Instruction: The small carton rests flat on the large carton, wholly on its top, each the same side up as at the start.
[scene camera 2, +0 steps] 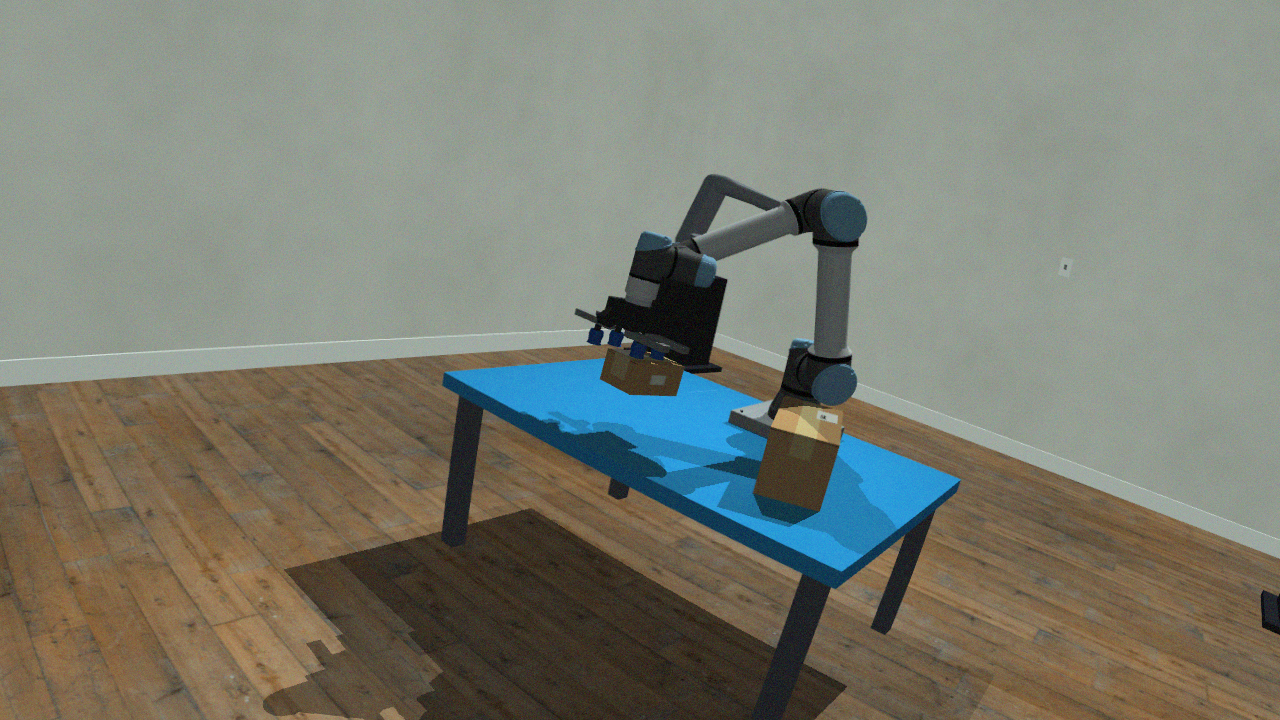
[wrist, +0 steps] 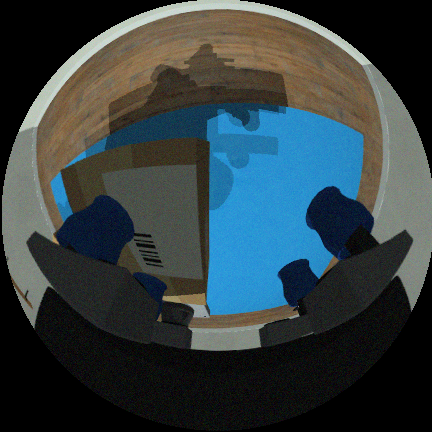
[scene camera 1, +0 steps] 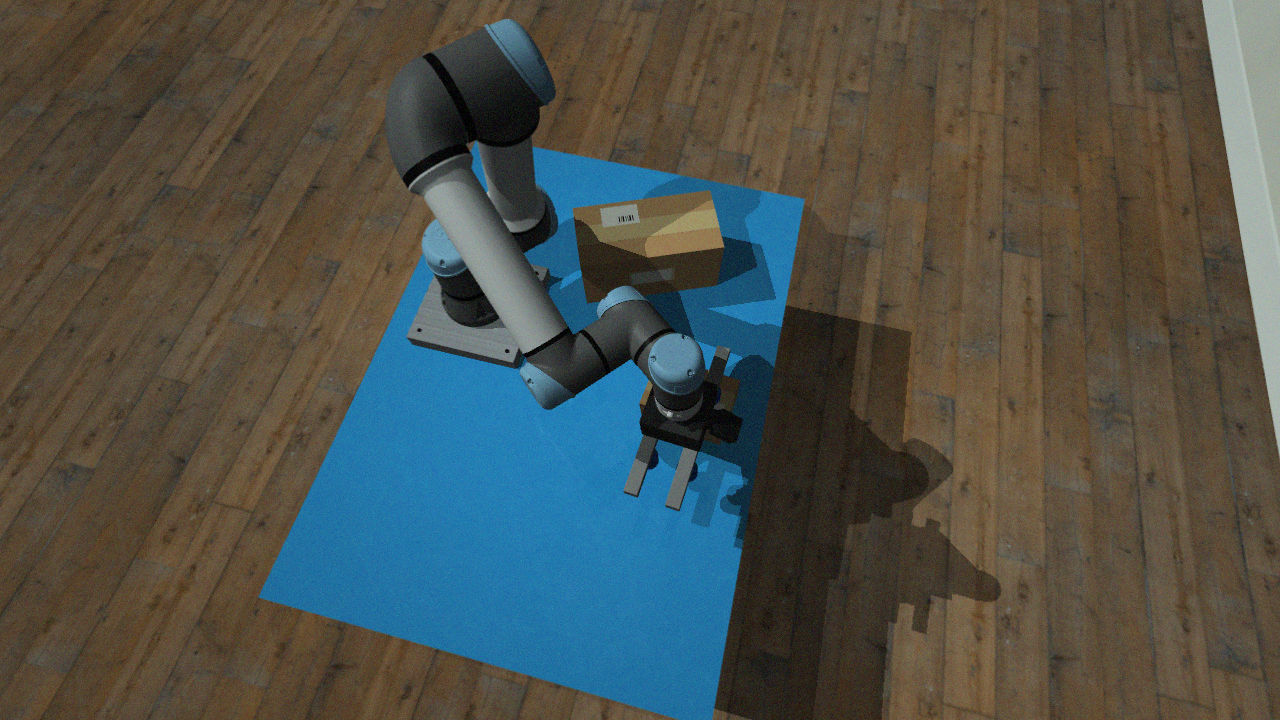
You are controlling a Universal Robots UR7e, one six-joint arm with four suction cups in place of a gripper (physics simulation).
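Pixels of known places: hand, its tool point: point(wrist: 225, 250); arm's base, origin of its link: point(wrist: 177, 308) point(scene camera 1: 477, 296).
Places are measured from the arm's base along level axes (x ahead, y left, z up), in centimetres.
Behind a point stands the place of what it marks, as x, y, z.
The small carton point(scene camera 1: 730, 390) @[59.3, -9.2, 16.3] point(scene camera 2: 640, 379) @[58.7, -6.7, 12.4] point(wrist: 150, 195) @[57.8, -14.9, 16.3] is brown with a pale barcode label on top. It hangs about level above the blue table, under my suction gripper point(scene camera 1: 677, 428) @[53.1, -18.6, 14.7] point(scene camera 2: 626, 343) @[53.1, -18.6, 14.7] point(wrist: 220, 252) @[53.1, -18.6, 14.7]. Two blue cups sit on its top, and the other two hang past its side over the table. My gripper is shut on the small carton. In scene camera 1 the gripper and wrist hide much of it. The large carton point(scene camera 1: 648, 257) @[35.0, 15.4, 11.6] point(scene camera 2: 796, 465) @[45.6, 29.5, 5.0] stands upright on the table near the arm's base, a label on its top. Its top bears no carton.
The blue table point(scene camera 1: 465, 501) @[16.7, -41.4, -3.6] point(scene camera 2: 904, 488) @[4.3, 39.5, -3.7] point(wrist: 280, 190) @[52.5, -32.0, -3.7] carries the arm's grey base plate point(scene camera 1: 465, 347) @[3.1, -12.1, -0.1] point(scene camera 2: 750, 417) @[12.8, -6.0, -0.4] beside the large carton. The arm's elbow arches high over the base. A dark panel on a stand point(scene camera 2: 702, 322) shows behind the gripper in scene camera 2.
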